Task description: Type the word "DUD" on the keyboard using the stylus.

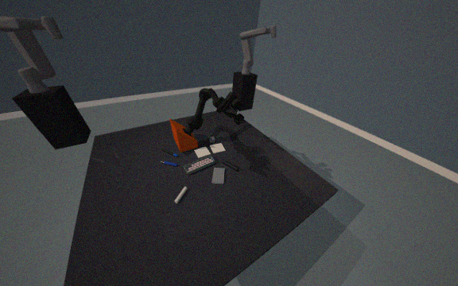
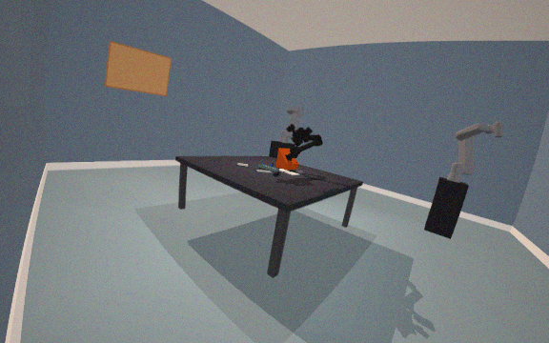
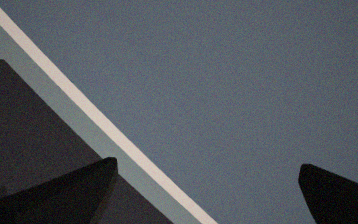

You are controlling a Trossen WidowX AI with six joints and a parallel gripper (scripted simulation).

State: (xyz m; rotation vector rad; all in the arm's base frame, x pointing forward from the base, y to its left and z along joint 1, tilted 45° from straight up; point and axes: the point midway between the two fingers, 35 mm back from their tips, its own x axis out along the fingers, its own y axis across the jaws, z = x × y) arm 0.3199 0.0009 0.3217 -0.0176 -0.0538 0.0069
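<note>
Now: the d key 9 cm behind my gripper tip, 17 cm to the right of it and 33 cm below it. Also, from my gripper tip: white cylinder: 8 cm ahead, 40 cm to the right, 34 cm below; then grey block: 5 cm ahead, 16 cm to the right, 34 cm below; then u key: 6 cm behind, 22 cm to the right, 33 cm below.
</note>
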